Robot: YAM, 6 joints.
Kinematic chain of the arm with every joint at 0, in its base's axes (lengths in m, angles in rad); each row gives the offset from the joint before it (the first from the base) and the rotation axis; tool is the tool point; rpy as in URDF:
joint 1: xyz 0 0 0.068 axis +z
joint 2: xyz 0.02 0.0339 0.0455 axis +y
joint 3: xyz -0.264 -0.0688 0 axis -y
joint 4: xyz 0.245 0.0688 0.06 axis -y
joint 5: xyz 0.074 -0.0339 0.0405 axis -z
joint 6: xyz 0.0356 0 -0.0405 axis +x
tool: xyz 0 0 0 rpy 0 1.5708 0
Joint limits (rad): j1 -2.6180..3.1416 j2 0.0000..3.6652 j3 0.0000..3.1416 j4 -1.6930..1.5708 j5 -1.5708..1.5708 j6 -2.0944..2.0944
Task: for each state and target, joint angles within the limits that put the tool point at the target. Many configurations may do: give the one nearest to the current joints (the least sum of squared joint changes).
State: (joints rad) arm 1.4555 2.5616 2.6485 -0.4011 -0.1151 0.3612
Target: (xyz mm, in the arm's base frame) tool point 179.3 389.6 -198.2
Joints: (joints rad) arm 1.1323 3.1789 2.0634 -0.6074 -0.0868 0.3612
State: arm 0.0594 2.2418 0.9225 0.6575 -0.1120 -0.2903
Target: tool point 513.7 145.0 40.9
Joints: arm 0.2680 2.6048 1.6048 0.6854 -0.1064 -0.2903
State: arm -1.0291 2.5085 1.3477 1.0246 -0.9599 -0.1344
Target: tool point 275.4 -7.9 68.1
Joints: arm -0.1480 2.0024 0.4554 1.0526 -1.1717 -0.1344
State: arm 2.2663 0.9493 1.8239 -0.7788 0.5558 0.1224
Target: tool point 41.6 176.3 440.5
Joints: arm 1.4615 1.0505 1.4448 -0.9250 0.6707 0.1224
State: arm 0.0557 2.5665 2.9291 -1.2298 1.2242 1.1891
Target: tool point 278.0 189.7 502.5
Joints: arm 0.6980 2.1247 2.9858 -1.6347 1.2106 1.1891
